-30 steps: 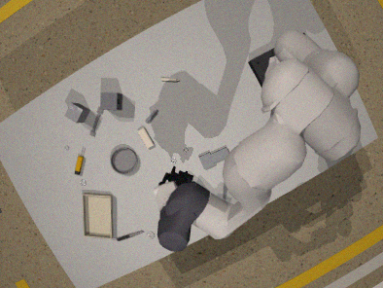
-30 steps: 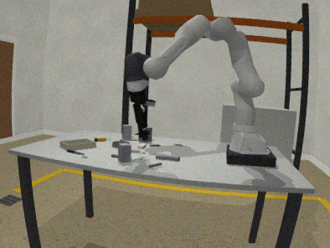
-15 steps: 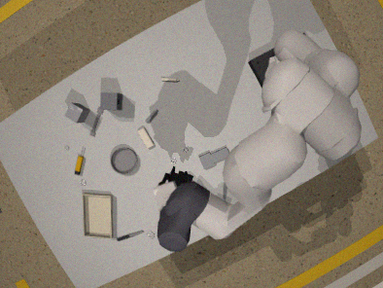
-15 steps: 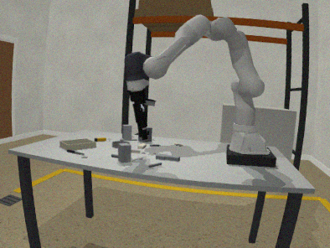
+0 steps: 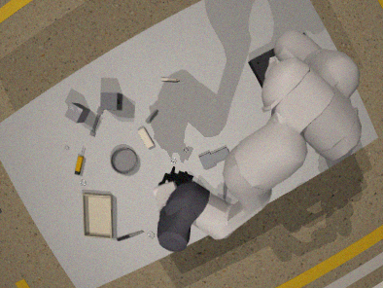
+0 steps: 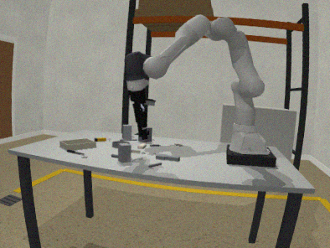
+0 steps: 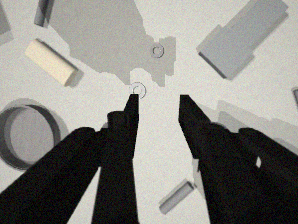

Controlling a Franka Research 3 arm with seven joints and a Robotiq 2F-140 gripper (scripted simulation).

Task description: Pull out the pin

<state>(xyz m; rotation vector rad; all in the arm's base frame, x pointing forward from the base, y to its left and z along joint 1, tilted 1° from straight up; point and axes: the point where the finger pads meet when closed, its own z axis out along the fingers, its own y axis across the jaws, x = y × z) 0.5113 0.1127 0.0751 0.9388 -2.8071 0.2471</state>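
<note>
My hand is 1 cm short of the cream pin, 11 cm to the right of it and 8 cm above it. From my hand the other things lie so: cream cylinder: 5 cm ahead, 17 cm to the right, 11 cm below; then short grey pin: 10 cm ahead, 10 cm to the left, 11 cm below; then grey block: 4 cm ahead, 14 cm to the left, 8 cm below.
</note>
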